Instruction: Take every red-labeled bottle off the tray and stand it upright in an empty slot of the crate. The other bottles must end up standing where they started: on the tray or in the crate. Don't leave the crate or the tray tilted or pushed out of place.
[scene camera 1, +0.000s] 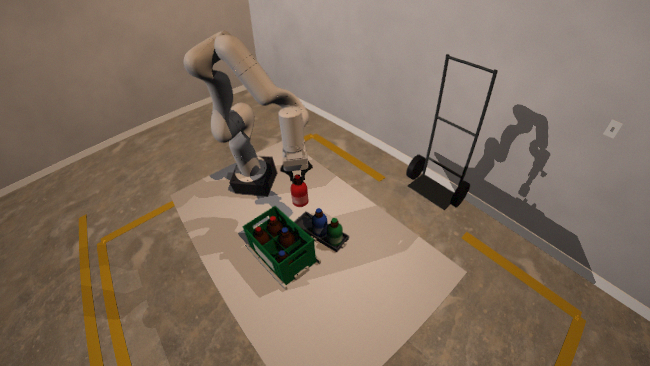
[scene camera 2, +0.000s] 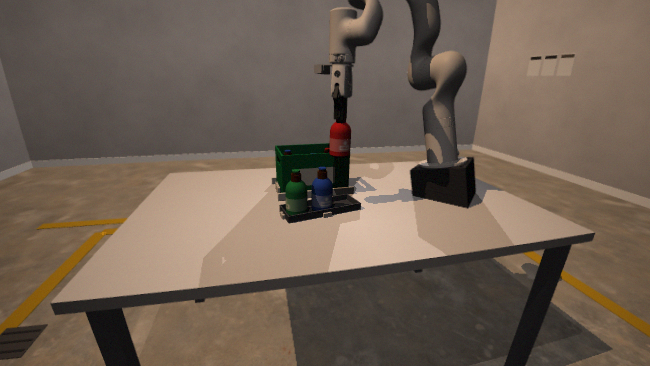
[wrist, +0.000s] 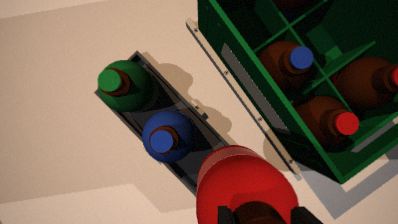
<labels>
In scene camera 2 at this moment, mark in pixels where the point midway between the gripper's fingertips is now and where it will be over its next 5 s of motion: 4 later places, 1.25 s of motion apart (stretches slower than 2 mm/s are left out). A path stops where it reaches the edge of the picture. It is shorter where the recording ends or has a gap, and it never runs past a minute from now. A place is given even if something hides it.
The gripper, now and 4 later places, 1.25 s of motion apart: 340, 118; 330, 116; 319, 114; 311, 113; 308, 112
</labels>
